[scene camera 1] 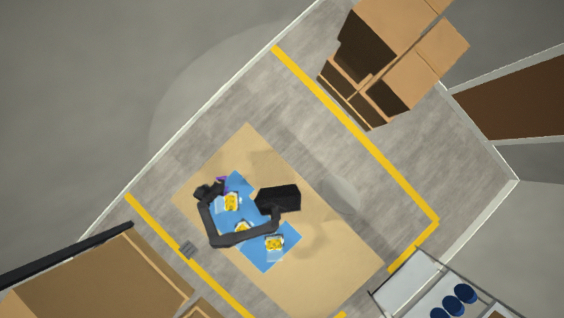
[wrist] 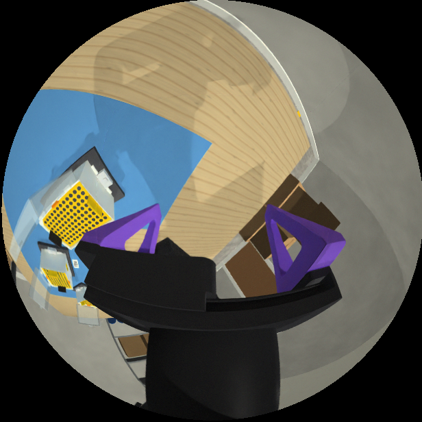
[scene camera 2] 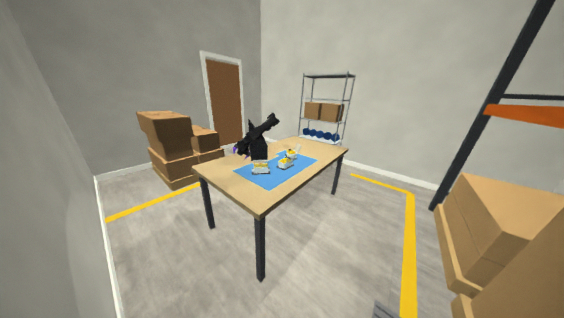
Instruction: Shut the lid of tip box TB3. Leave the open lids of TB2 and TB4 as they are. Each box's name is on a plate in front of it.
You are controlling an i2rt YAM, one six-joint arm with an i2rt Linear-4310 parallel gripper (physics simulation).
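Seen in the pictures: gripper, fingertip midpoint: point(scene camera 1: 226, 181) point(scene camera 2: 239, 156); arm's base, link origin: point(scene camera 1: 274, 207).
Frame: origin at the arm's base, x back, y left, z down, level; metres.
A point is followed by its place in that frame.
Observation:
Three tip boxes with yellow racks stand on the blue mat point(scene camera 1: 263, 262) {x -0.341, y 0.436, z 0.265 m} point(scene camera 2: 270, 182) {x -0.523, y -0.151, z 0.265 m} point(wrist: 145, 130); their names are not legible. The box nearest my gripper point(scene camera 1: 231, 202) point(scene camera 2: 260, 167) point(wrist: 212, 209) has its clear lid point(wrist: 24, 227) tilted open, on the left in the wrist view. The middle box point(scene camera 1: 243, 225) point(scene camera 2: 285, 162) {x -0.405, y 0.070, z 0.189 m} point(wrist: 56, 276) is partly hidden by the arm in scene camera 1; its lid point(wrist: 39, 290) is open. The far box point(scene camera 1: 274, 243) point(scene camera 2: 291, 154) {x -0.417, y 0.122, z 0.116 m} has an open lid point(scene camera 1: 274, 256) {x -0.204, y 0.378, z 0.164 m} point(scene camera 2: 298, 148) {x -0.210, y 0.379, z 0.165 m} point(wrist: 88, 315). My gripper point(scene camera 1: 224, 184) {x -0.240, y -0.292, z 0.120 m} point(scene camera 2: 240, 153) {x -0.240, y -0.292, z 0.120 m} point(wrist: 212, 209) is open and empty, above and beside the nearest box.
The wooden table point(scene camera 1: 320, 280) {x 0.005, y 0.802, z 0.268 m} point(scene camera 2: 220, 175) {x -0.221, y -0.455, z 0.268 m} point(wrist: 235, 115) carries the mat. The black arm base point(scene camera 1: 280, 198) {x 0.069, y -0.056, z -0.099 m} stands behind the boxes, and the arm passes over the middle box. Cardboard boxes point(scene camera 1: 395, 25) point(scene camera 2: 170, 135) and a wire shelf point(scene camera 2: 328, 76) stand beyond the table.

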